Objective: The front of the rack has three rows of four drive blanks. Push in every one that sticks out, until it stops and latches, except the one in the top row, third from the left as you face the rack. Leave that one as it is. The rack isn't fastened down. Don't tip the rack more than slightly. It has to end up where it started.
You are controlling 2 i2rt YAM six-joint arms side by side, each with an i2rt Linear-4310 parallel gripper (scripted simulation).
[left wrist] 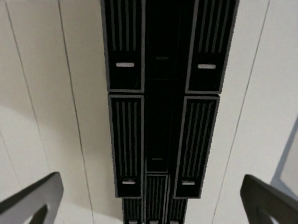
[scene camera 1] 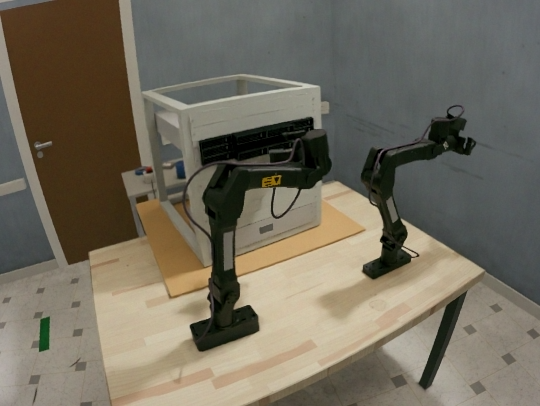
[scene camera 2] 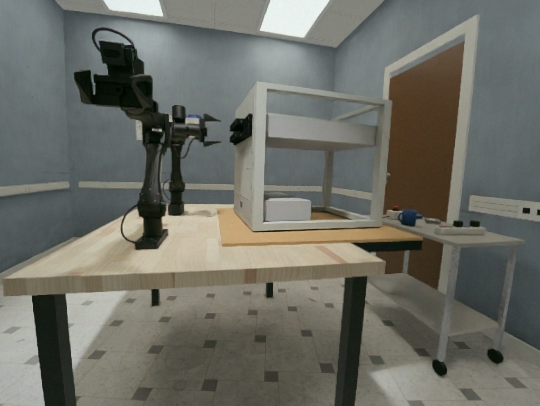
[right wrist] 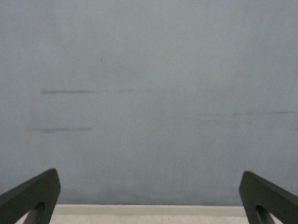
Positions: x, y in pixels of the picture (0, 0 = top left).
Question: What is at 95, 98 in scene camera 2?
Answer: The right gripper.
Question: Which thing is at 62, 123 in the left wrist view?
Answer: A white rack.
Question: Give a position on a tan mat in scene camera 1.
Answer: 183, 273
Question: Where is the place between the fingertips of the left gripper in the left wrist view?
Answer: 151, 181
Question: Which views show the white rack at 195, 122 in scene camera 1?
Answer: The left wrist view, scene camera 1 and scene camera 2 only.
